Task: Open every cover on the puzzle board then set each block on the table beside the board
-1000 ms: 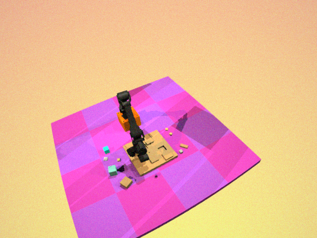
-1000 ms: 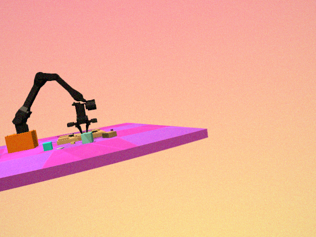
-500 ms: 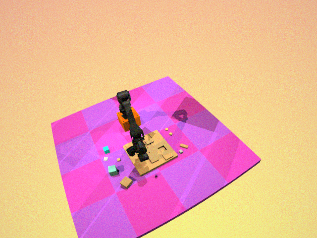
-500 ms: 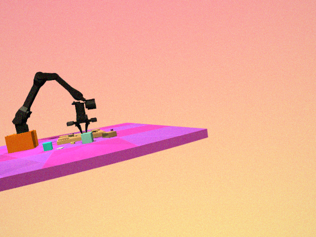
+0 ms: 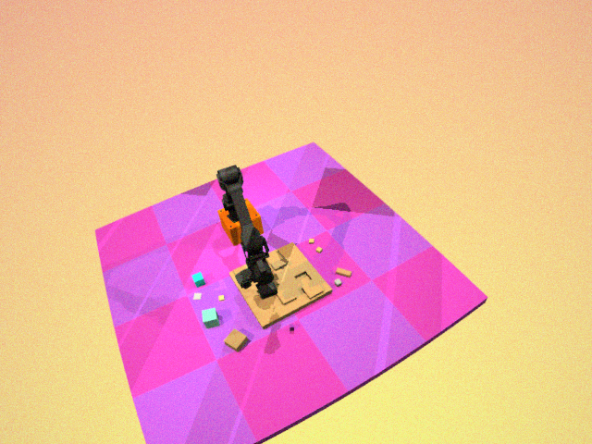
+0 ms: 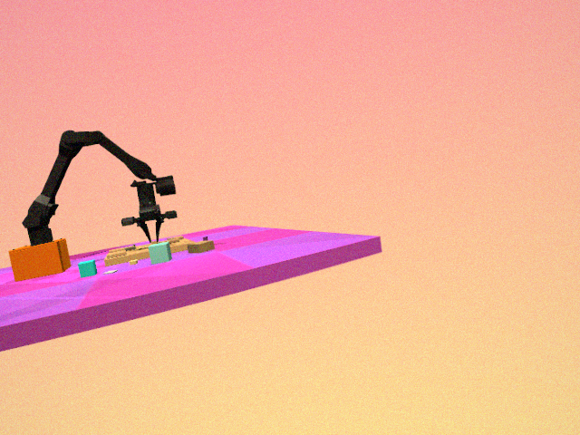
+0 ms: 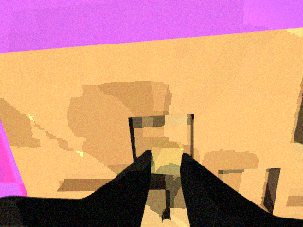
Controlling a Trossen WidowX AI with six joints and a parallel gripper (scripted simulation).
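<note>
The teal cube is 230 mm behind my gripper tip, 170 mm to the right of it and 20 mm below it. The rest, counted from my gripper tip: tiny dark piece 180 mm ahead, 30 mm below, 20 mm to the right; then brown block 200 mm to the right, 100 mm ahead, 30 mm below.
</note>
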